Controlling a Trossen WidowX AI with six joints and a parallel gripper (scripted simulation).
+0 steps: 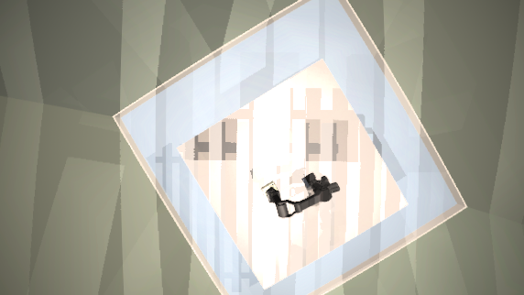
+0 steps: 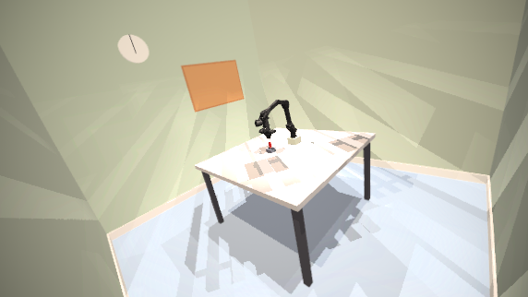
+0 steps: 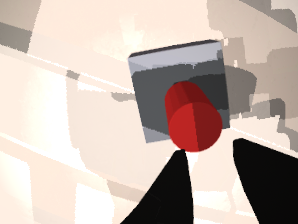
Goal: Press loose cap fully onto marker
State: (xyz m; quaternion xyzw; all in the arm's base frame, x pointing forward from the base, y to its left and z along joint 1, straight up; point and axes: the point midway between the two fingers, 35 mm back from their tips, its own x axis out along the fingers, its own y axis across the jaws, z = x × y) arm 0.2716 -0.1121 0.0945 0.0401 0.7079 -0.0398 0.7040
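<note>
Now: gripper tip 50 mm above the red cap. Round my gripper tip: holder block: 110 mm below.
</note>
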